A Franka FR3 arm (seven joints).
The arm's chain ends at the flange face. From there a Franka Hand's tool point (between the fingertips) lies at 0.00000 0.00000 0.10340 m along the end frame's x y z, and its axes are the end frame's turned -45 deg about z.
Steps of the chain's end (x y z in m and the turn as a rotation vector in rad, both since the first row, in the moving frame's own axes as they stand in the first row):
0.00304, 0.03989, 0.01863, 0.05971, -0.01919, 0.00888
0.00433, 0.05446, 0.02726, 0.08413, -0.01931, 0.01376
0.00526, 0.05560, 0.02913, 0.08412, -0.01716, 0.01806
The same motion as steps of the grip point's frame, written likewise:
-0.02307, 0.02460, 0.01843, 0.05579, 0.02865, 0.00888
-0.03066, 0.03405, 0.02688, 0.07314, 0.04583, 0.01376
-0.03064, 0.03568, 0.02875, 0.07162, 0.04735, 0.01806

